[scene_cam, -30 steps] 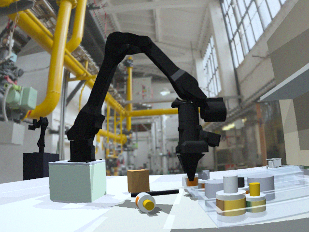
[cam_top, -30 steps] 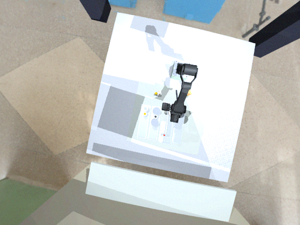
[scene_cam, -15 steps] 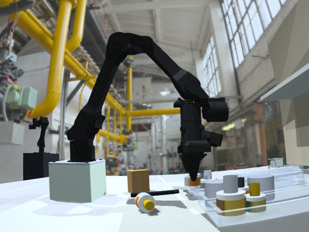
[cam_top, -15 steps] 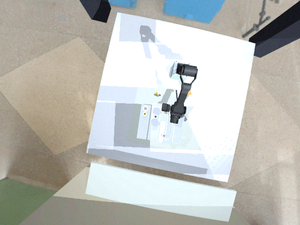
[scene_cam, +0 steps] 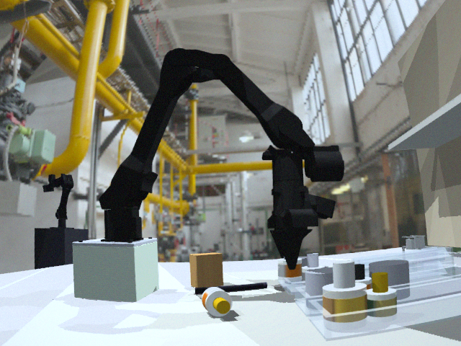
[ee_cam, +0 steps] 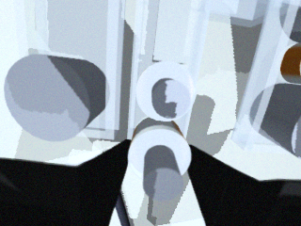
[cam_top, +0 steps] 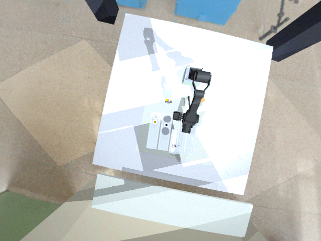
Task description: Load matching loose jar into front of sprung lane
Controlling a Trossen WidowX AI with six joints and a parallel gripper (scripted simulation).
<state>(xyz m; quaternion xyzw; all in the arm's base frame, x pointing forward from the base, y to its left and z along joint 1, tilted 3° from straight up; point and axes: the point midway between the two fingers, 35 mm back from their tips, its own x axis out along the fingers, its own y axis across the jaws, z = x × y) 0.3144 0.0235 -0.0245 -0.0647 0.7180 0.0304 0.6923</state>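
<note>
Right now the black rod is 110 mm behind my gripper tip, 20 mm to the left of it and 40 mm below it. Also, from my gripper tip: clear rack 170 mm ahead, 30 mm below; then wooden block 170 mm behind, 90 mm to the left, 10 mm below.
</note>
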